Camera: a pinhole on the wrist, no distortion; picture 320 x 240 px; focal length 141.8 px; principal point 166.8 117.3 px. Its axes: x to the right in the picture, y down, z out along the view. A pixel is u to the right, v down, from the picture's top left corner.
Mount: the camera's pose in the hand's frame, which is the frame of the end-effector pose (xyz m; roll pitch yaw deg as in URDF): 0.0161 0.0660 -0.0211 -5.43 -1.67 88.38
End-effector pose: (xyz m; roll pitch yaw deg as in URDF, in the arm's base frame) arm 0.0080 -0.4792 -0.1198 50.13 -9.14 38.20
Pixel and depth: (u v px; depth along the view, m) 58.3 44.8 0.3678
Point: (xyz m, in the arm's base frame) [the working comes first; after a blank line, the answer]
In the camera's frame: -0.2814 -0.1881 0.3678

0.3857 -0.7164 -0.0448
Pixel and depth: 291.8 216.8 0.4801
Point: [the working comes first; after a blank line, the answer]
In the camera's frame: 0.4232 0.3369 0.4801

-0.3329 -0.7774 0.4695
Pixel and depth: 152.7 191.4 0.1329
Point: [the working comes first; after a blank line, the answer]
In the camera's frame: -0.0132 0.0694 0.1329

-0.0275 -0.5669 -0.0254
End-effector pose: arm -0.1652 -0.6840 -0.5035 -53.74 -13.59 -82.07
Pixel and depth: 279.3 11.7 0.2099
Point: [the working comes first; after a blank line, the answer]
In the camera's frame: 0.1665 -0.1563 0.2099

0.1533 -0.8064 -0.5216
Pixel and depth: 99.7 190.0 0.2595
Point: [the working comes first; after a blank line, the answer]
In the camera's frame: -0.1228 0.1330 0.2595

-0.0487 -0.4836 -0.3639
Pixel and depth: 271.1 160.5 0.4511
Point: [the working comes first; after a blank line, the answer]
In the camera's frame: 0.3318 0.1374 0.4511

0.3835 -0.4712 -0.6013
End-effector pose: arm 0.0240 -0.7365 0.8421 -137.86 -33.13 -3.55
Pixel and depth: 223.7 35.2 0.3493
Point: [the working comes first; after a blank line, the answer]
In the camera's frame: 0.1402 -0.2022 0.3493

0.3981 -0.6662 0.6206
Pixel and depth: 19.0 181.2 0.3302
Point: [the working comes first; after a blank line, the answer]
In the camera's frame: -0.3442 0.1488 0.3302

-0.0846 -0.3298 0.7299
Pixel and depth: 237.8 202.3 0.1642
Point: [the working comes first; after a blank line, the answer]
In the camera's frame: 0.0822 0.0984 0.1642

0.0518 -0.7563 0.6235
